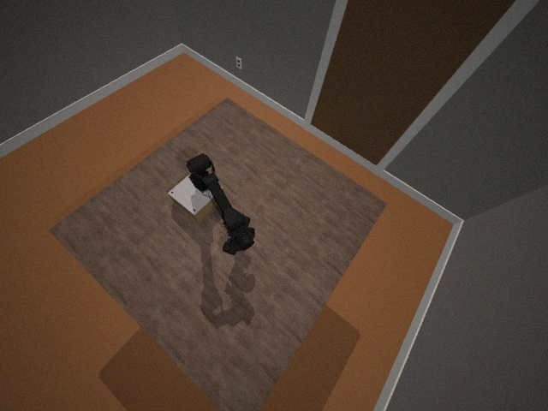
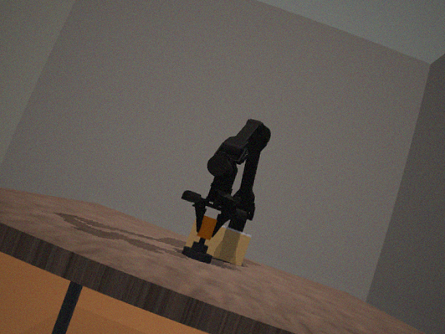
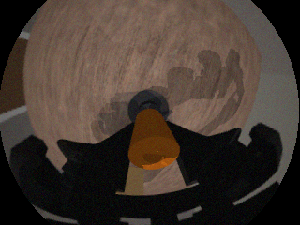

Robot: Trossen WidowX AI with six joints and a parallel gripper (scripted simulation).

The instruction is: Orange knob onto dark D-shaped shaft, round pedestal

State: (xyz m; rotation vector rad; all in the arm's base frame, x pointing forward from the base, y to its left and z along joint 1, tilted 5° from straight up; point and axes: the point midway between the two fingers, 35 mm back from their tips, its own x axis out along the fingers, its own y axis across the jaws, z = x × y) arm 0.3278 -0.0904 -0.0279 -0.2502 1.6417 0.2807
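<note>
Now: the orange knob 20 mm above my gripper tip. Round my gripper tip: pedestal 40 mm below.
</note>
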